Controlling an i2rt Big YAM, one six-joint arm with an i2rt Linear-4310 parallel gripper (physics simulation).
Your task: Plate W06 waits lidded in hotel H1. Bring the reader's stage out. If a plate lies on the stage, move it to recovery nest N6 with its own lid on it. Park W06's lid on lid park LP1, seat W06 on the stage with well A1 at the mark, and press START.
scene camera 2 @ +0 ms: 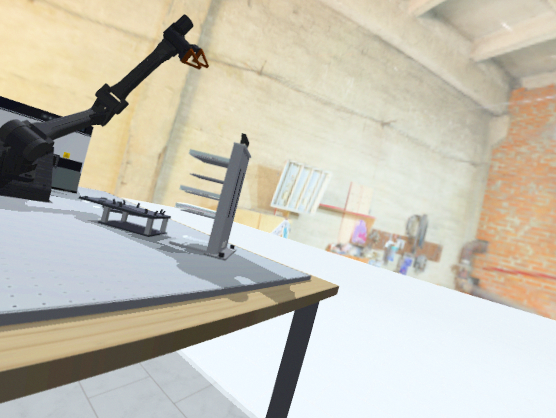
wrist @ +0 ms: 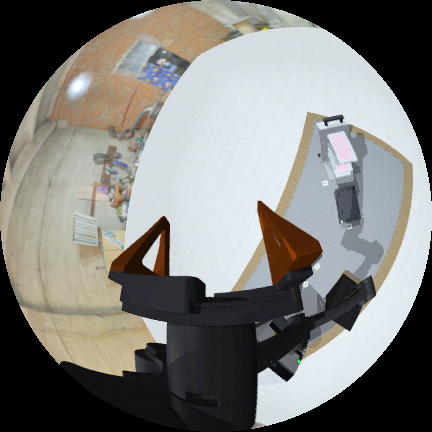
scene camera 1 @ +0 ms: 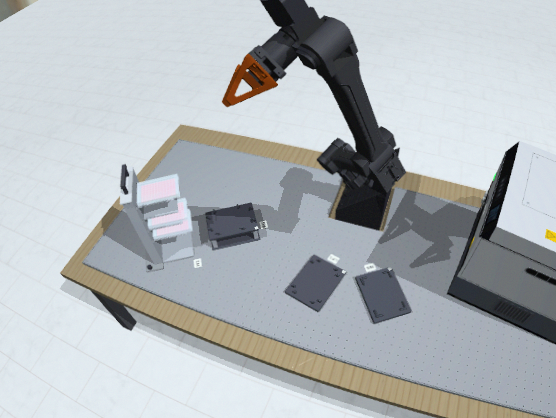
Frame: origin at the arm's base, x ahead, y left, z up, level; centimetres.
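Seen in the pictures: gripper, fingertip midpoint: (scene camera 2: 204, 67) (wrist: 209, 212) (scene camera 1: 226, 103); arm's base, origin of the base link: (scene camera 2: 19, 165) (wrist: 348, 298) (scene camera 1: 361, 183).
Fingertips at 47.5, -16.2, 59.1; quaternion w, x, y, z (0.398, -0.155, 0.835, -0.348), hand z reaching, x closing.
Offsets run from my fingertips to a thing's top centre, as dx, dy, dz. "*": to the spot under its first point.
My gripper (scene camera 1: 226, 103) (scene camera 2: 203, 67) (wrist: 209, 212) is open and empty, high above the table and well away from the plates. A grey hotel post (scene camera 1: 141, 229) (scene camera 2: 230, 200) stands near the table's left end, with several shelves holding plates with pink wells. The top plate @[-8.7, -35.5, -41.3] (scene camera 1: 159, 190) (wrist: 342, 146) sits above the others; I cannot tell which is W06. The reader @[-36.0, +75.0, -33.5] (scene camera 1: 535, 200) (scene camera 2: 75, 145) is at the right, partly cut off in scene camera 1. Its stage and START button cannot be made out. The labels are too small to read, so I cannot tell N6 from LP1.
A raised dark stand (scene camera 1: 232, 221) (scene camera 2: 131, 209) (wrist: 347, 204) stands beside the hotel. Two flat dark nests @[* -10.7, +13.1, -67.8] (scene camera 1: 316, 282) @[* -13.2, +33.7, -67.5] (scene camera 1: 383, 295) lie between it and the reader. The arm's base (scene camera 1: 362, 205) is at the table's back edge. A handle @[* -3.1, -40.7, -33.8] (scene camera 1: 124, 178) tops the hotel.
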